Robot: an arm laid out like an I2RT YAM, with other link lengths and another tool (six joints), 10 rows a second.
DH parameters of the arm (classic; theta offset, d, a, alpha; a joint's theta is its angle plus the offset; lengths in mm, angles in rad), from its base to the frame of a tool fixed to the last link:
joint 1: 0 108.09 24.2 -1.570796
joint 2: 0 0 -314.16 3.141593
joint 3: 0.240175 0 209.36 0
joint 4: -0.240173 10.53 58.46 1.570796
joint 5: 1.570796 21.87 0 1.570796
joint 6: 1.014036 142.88 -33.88 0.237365
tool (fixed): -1.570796 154.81 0 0
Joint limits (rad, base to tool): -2.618..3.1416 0..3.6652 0..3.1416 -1.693..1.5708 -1.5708..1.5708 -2.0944..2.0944
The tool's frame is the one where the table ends.
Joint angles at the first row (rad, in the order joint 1, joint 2, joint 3, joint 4, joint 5, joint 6):
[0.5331, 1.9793, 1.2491, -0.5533, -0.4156, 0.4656]
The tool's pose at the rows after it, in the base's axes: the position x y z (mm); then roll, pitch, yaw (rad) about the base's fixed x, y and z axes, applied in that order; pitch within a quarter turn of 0, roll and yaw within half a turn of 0:
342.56 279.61 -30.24 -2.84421 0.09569 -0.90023
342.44 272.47 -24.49 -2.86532 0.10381 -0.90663
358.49 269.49 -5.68 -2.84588 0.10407 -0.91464
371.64 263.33 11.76 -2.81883 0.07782 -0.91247
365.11 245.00 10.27 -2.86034 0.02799 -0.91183
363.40 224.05 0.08 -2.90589 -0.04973 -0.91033
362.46 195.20 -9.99 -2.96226 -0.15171 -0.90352
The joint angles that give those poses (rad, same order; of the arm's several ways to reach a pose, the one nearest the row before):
[0.5400, 1.9793, 1.2514, -0.5827, -0.3653, 0.4530]
[0.5186, 1.9793, 1.2915, -0.6506, -0.3744, 0.4366]
[0.4881, 1.9770, 1.3743, -0.7243, -0.3824, 0.4160]
[0.4706, 1.9587, 1.4246, -0.7704, -0.3664, 0.3924]
[0.4751, 1.9434, 1.4284, -0.8253, -0.3111, 0.3794]
[0.4915, 1.9438, 1.4132, -0.8417, -0.2253, 0.3763]
[0.5098, 1.9438, 1.3895, -0.8573, -0.1142, 0.3737]

